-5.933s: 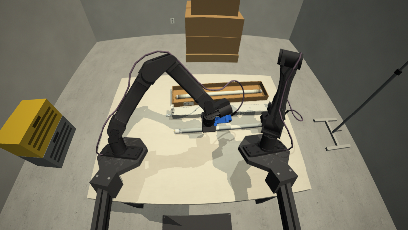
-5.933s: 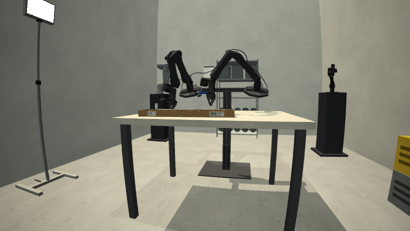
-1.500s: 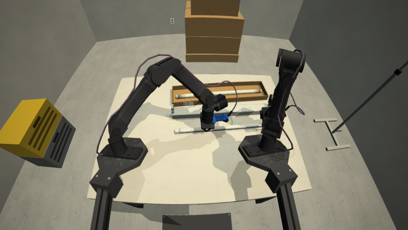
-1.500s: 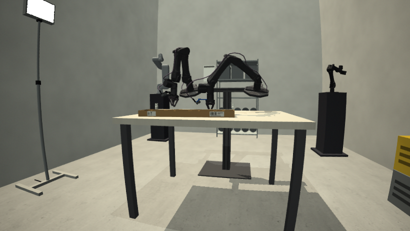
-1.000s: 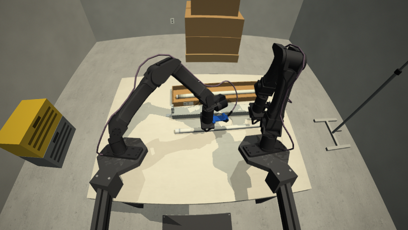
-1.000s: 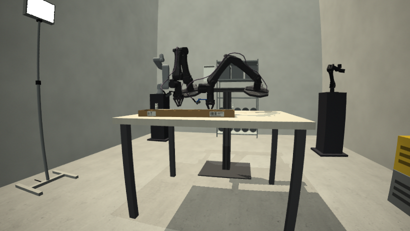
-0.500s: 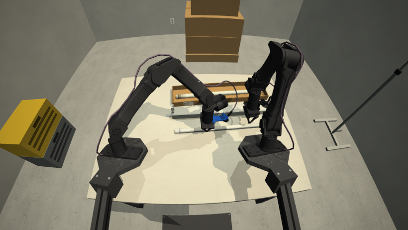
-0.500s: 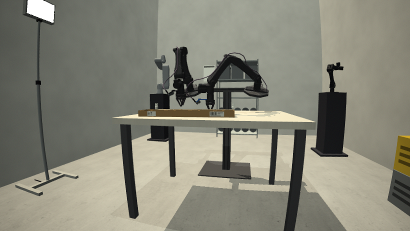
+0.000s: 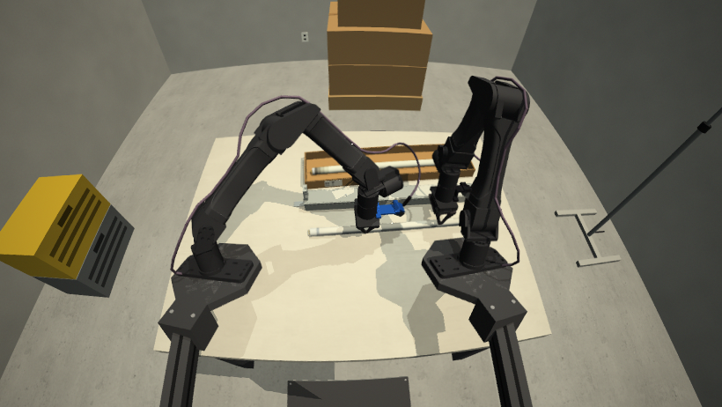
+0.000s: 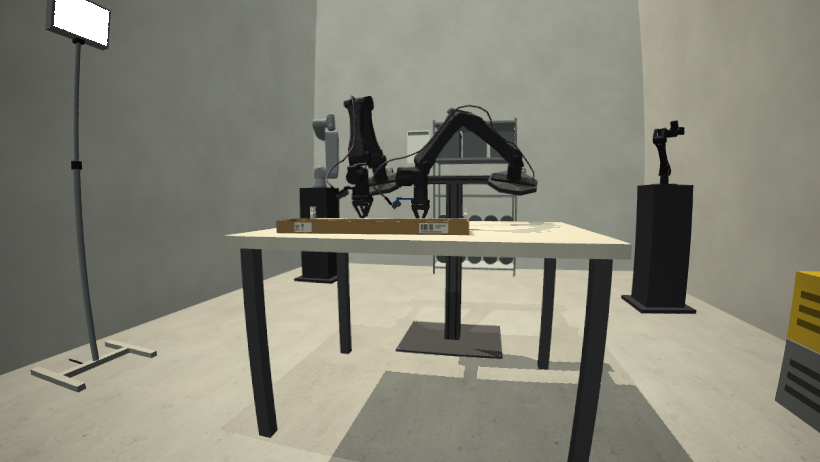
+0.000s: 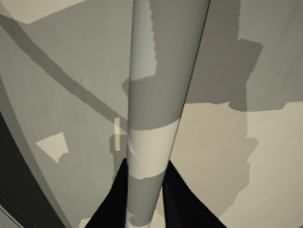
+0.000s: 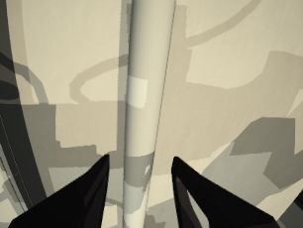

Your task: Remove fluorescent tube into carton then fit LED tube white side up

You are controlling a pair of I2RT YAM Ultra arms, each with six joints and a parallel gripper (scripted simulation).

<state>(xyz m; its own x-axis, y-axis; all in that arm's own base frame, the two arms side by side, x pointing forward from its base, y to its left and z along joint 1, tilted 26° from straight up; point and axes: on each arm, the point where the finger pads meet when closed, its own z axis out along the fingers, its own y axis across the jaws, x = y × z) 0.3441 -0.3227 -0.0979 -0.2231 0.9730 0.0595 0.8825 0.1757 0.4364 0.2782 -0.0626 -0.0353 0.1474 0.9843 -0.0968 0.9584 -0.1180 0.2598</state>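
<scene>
My right hand is 12 cm to the right of the LED tube, 3 cm above it and 1 cm past it. Round my right hand: old fluorescent tube 26 cm ahead, 13 cm to the left, 2 cm below; then white light fixture 13 cm to the left, 11 cm ahead, 1 cm above; then brown carton 26 cm ahead, 13 cm to the left, 2 cm below.
Right now the LED tube is 1 cm ahead of my left hand and 12 cm to the right of it. From my left hand the other things lie so: old fluorescent tube: 27 cm ahead, 11 cm to the right; then white light fixture: 13 cm ahead, 11 cm to the right, 4 cm above; then brown carton: 28 cm ahead, 11 cm to the right.
</scene>
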